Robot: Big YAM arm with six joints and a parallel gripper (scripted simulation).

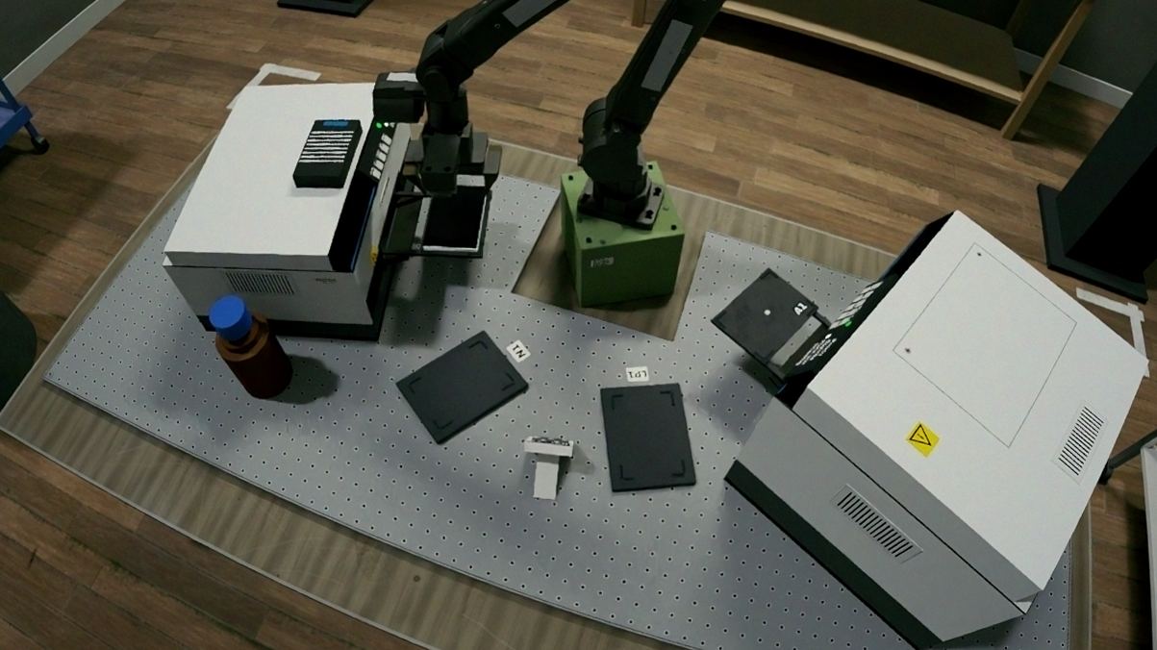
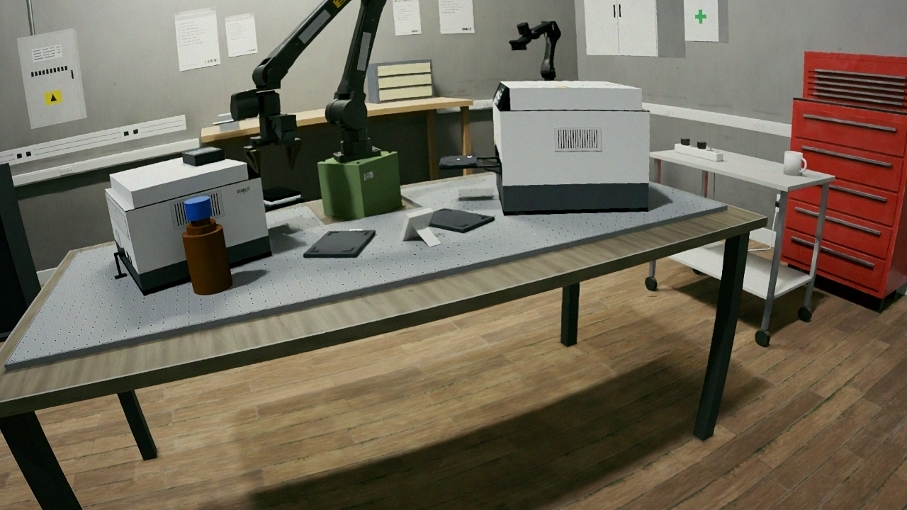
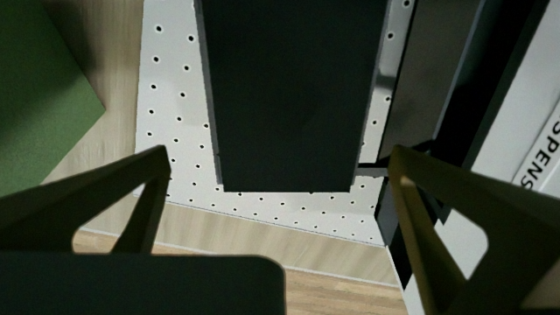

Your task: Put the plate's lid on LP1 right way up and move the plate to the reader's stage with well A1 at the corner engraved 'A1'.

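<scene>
Now: the dark lid 60 mm below my hand and 10 mm to the right of it. From my hand the other things lie so: brown capped bottle: 330 mm ahead, 200 mm to the right, 40 mm below; then well plate: 70 mm below, 10 mm to the right; then N1 nest: 240 mm ahead, 150 mm below, 100 mm to the left.
</scene>
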